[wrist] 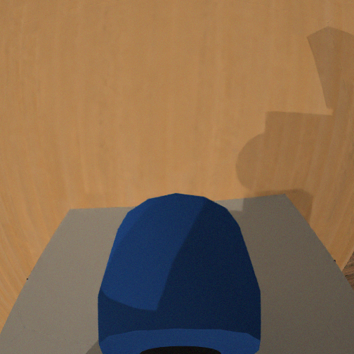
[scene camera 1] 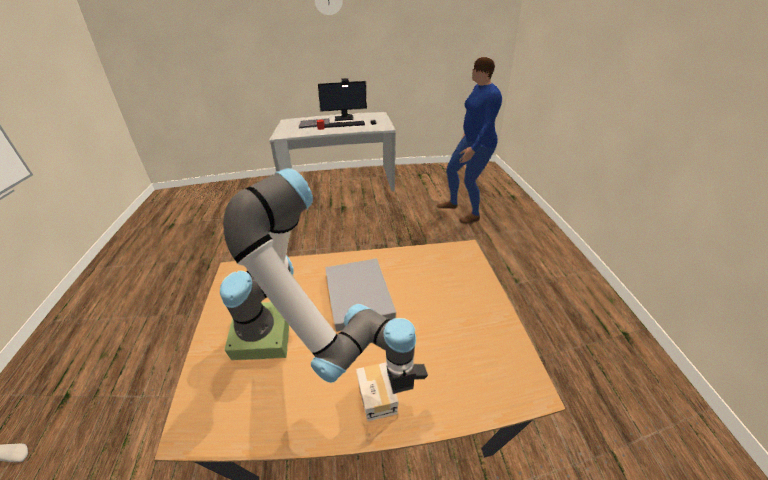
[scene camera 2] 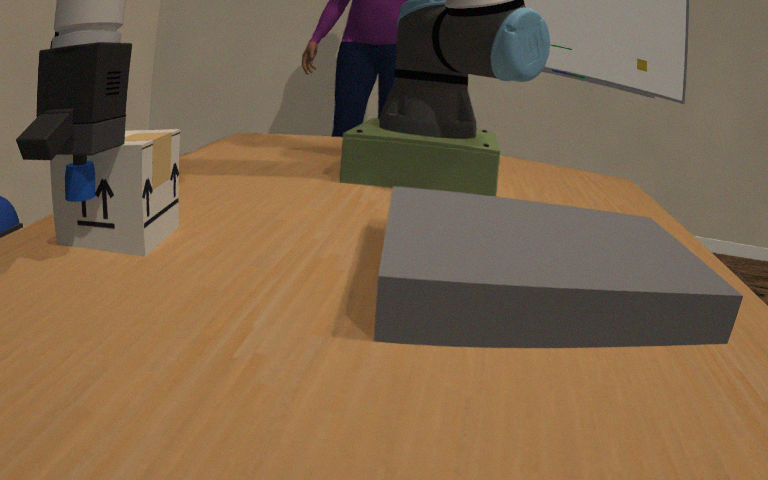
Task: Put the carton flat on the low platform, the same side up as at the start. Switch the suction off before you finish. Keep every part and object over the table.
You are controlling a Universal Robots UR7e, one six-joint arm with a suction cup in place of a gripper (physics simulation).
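Frame: origin at the arm's base, x back, y right, z up, level; metres.
Seen in the pictures: hand at its tool point: (scene camera 2: 80,197); arm's base at its link origin: (scene camera 1: 254,324) (scene camera 2: 428,130).
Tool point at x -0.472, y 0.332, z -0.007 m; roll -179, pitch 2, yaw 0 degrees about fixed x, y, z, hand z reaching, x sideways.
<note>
Pixels of each thing's middle, then the offset from my tool point to it. Level surfaces: height alone.
- white carton at the middle of its body: (scene camera 2: 114,187) (scene camera 1: 376,392) dx +0.073, dy +0.000, dz -0.009 m
- low grey platform at the middle of its body: (scene camera 2: 561,262) (scene camera 1: 358,291) dx +0.056, dy -0.460, dz -0.040 m
- wooden table at its surface level: dz -0.064 m
The white carton (scene camera 1: 376,389) (scene camera 2: 130,186) (wrist: 65,280) stands upright on the table near its front edge, tape on top and side arrows pointing up. My gripper (scene camera 1: 402,382) (scene camera 2: 79,182) (wrist: 175,260) points down beside the carton's side face, its black body close against the upper part; whether they touch is hidden. The blue cup faces the table and holds nothing; its mouth is not on any carton face. In the wrist view the cup hides the middle of that side face. The low grey platform (scene camera 1: 353,283) (scene camera 2: 509,243) lies apart from the carton, its top bare.
The wooden table (scene camera 1: 481,350) (scene camera 2: 243,367) (wrist: 150,100) carries the arm's green base (scene camera 1: 257,348) (scene camera 2: 419,164). The arm's forearm (scene camera 1: 288,300) reaches over the table between base and carton. A person in blue (scene camera 1: 481,113) and a white desk (scene camera 1: 334,138) stand beyond the table.
</note>
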